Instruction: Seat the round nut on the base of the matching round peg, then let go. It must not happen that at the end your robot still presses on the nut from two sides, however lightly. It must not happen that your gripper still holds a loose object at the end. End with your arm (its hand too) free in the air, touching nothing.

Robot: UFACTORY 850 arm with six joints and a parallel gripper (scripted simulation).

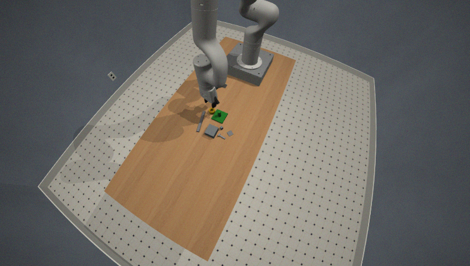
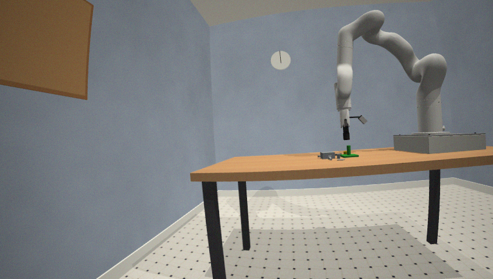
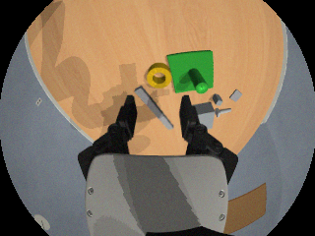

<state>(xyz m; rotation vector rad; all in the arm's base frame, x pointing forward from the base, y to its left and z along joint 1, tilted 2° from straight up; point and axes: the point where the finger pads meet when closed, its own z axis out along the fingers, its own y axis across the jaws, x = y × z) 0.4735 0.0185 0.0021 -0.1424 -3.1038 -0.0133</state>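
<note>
Right now my hand is 10 cm short of the long grey bar, 10 cm above it and 1 cm to the left of it. Also, from my hand: grey block: 12 cm ahead, 9 cm to the left, 9 cm below; then small grey bolt: 15 cm to the left, 11 cm ahead, 10 cm below; then small grey plate: 19 cm to the left, 11 cm below, 6 cm ahead.
</note>
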